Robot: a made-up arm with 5 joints.
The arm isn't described. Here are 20 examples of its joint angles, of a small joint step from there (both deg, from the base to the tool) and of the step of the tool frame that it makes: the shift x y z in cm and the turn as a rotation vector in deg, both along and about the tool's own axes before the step.
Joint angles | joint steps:
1: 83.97 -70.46 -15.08 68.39 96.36 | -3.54 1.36 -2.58 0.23 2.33
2: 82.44 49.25 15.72 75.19 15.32 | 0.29 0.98 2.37 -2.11 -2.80
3: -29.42 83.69 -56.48 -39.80 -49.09 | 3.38 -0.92 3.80 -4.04 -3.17
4: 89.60 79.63 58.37 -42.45 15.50 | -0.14 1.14 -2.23 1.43 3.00
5: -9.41 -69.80 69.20 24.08 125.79 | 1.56 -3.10 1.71 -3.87 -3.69
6: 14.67 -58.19 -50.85 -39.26 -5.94 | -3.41 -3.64 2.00 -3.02 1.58
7: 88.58 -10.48 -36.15 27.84 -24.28 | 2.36 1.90 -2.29 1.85 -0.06
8: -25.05 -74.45 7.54 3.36 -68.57 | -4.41 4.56 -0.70 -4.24 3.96
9: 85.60 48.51 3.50 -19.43 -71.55 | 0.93 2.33 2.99 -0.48 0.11
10: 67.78 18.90 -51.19 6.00 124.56 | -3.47 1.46 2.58 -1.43 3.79
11: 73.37 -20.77 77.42 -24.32 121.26 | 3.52 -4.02 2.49 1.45 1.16
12: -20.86 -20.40 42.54 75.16 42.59 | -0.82 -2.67 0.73 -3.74 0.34
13: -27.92 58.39 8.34 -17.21 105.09 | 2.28 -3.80 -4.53 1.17 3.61
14: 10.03 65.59 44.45 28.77 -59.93 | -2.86 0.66 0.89 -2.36 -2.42
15: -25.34 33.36 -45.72 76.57 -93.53 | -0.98 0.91 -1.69 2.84 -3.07
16: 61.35 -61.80 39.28 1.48 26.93 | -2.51 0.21 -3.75 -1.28 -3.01
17: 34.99 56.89 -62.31 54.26 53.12 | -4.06 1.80 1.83 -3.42 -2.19
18: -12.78 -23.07 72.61 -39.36 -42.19 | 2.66 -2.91 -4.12 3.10 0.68
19: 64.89 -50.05 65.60 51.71 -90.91 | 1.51 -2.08 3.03 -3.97 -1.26
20: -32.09 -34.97 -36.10 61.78 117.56 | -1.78 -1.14 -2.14 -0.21 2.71
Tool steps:
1: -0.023 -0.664 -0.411 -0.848 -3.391 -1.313
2: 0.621 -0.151 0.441 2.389 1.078 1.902
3: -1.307 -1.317 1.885 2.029 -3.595 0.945
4: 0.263 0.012 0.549 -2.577 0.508 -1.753
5: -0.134 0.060 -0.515 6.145 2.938 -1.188
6: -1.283 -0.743 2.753 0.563 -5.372 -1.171
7: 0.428 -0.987 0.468 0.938 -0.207 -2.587
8: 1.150 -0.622 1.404 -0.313 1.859 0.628
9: -0.002 -2.372 0.523 3.086 -0.397 -3.808
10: -1.161 0.737 2.228 -2.769 -3.775 -0.429
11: -0.092 0.842 -1.085 0.249 2.813 1.184
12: -0.237 0.187 -0.082 0.400 -4.877 -3.109
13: -0.631 -3.440 -2.293 2.449 2.055 -6.886
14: 0.926 0.104 -0.322 0.198 -2.300 0.416
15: 0.283 -0.484 -0.459 2.958 -0.400 -0.501
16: -1.141 -0.113 1.045 2.343 -5.390 3.171
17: 0.392 2.797 1.682 -2.041 -1.430 1.305
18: -1.040 0.923 1.345 -1.439 -4.364 1.160
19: 0.439 -0.150 0.409 0.450 0.067 4.031
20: -1.260 -0.580 -0.760 0.167 -0.658 -4.514
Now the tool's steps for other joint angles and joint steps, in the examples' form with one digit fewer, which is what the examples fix.
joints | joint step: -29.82 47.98 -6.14 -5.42 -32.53 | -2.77 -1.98 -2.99 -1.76 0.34
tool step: -0.74 3.08 -0.25 -5.31 -2.86 4.21
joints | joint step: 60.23 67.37 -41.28 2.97 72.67 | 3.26 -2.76 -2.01 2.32 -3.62
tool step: -0.25 -3.19 -1.69 6.33 0.80 -0.07
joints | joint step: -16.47 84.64 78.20 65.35 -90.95 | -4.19 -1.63 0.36 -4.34 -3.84
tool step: 1.17 0.69 -0.46 2.06 -1.56 8.94
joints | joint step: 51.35 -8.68 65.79 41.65 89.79 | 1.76 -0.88 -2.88 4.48 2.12
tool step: -0.37 -0.19 -0.63 -0.75 -0.09 0.41
